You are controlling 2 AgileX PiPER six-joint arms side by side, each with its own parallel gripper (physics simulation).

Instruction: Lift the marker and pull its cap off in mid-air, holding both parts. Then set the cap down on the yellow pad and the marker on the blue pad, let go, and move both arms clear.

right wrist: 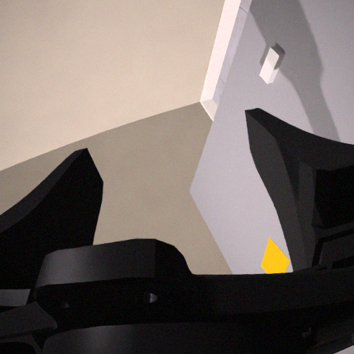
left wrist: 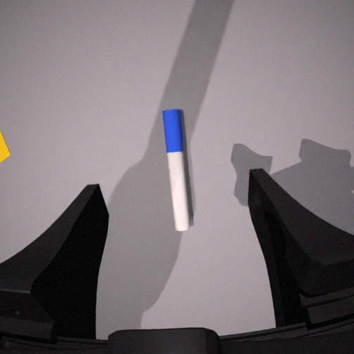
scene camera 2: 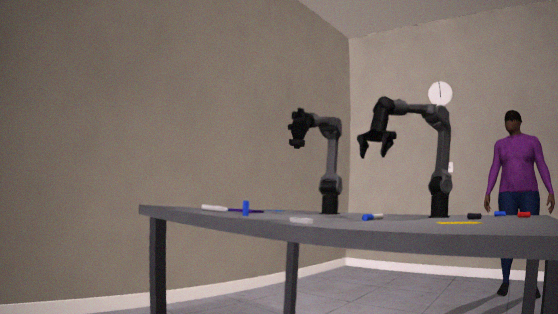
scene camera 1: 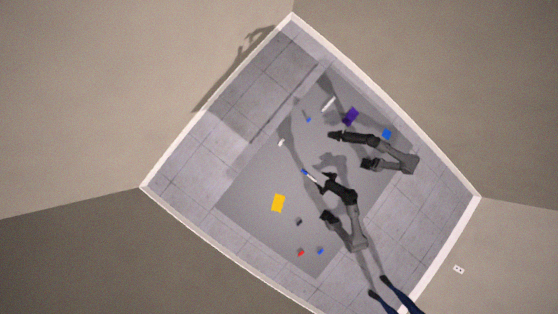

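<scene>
The capped marker, with a white body and blue cap, lies on the table. My left gripper is open and empty, pointing down well above the table; in the left wrist view the marker shows between its fingers, far below them. My right gripper is open and empty, raised high at the upper side in scene camera 1. The yellow pad and the blue pad lie flat, far apart.
A white block, an upright blue cylinder, a white stick and a purple piece lie around. Black, red and blue pieces are near the yellow pad's side. A person stands behind.
</scene>
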